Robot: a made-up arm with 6 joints. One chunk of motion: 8 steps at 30 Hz.
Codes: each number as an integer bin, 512 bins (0 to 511) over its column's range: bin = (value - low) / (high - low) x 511, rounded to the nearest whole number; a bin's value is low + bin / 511 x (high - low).
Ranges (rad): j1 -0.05..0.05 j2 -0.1..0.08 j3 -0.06..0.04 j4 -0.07..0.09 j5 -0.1..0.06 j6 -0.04..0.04
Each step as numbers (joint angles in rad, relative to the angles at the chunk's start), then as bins.
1 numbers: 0.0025 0.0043 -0.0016 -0.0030 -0.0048 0.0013
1 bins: 268 296 298 214 304 264
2 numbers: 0.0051 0.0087 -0.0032 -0.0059 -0.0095 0.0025
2 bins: 282 309 290 205 289 271
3 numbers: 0.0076 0.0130 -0.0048 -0.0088 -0.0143 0.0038
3 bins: 294 321 282 195 274 280
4 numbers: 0.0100 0.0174 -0.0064 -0.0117 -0.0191 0.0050
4 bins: 307 333 274 186 258 287
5 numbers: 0.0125 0.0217 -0.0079 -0.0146 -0.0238 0.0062
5 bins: 319 345 266 177 243 295
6 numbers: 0.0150 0.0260 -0.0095 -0.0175 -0.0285 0.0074
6 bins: 332 358 258 168 228 303
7 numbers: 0.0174 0.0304 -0.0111 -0.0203 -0.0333 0.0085
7 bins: 344 370 250 159 213 310
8 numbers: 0.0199 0.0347 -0.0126 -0.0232 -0.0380 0.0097
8 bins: 357 382 242 149 198 317
